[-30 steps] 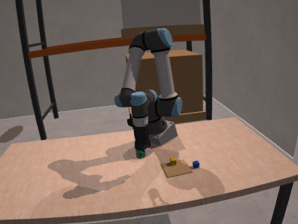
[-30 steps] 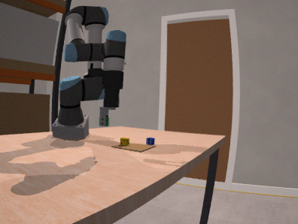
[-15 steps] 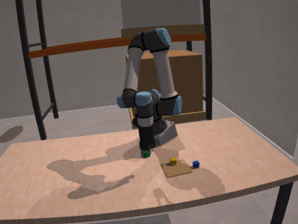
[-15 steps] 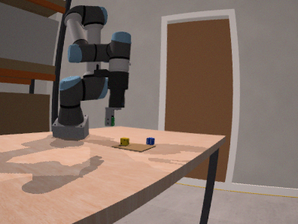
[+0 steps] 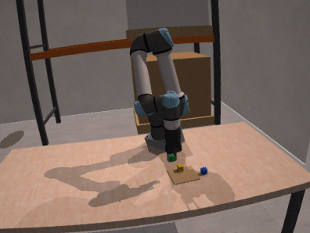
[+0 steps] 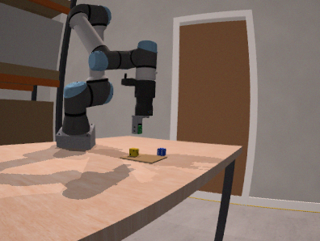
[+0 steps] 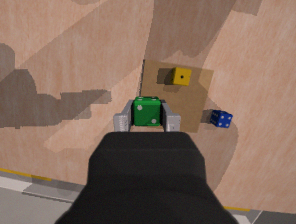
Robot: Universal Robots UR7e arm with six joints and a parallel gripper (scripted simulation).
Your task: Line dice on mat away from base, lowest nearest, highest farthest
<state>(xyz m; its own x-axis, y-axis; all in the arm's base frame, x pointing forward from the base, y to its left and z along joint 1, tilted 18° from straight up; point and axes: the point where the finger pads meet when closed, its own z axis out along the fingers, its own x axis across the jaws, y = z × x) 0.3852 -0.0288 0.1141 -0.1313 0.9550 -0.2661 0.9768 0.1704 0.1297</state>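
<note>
Right now the tan mat is 12 cm below my hand and 6 cm to the left of it. The rest, counted from my hand: green die (right at my hand); then blue die (17 cm to the left, 11 cm below, 3 cm ahead); then yellow die (10 cm below, 6 cm to the left, 5 cm behind).
</note>
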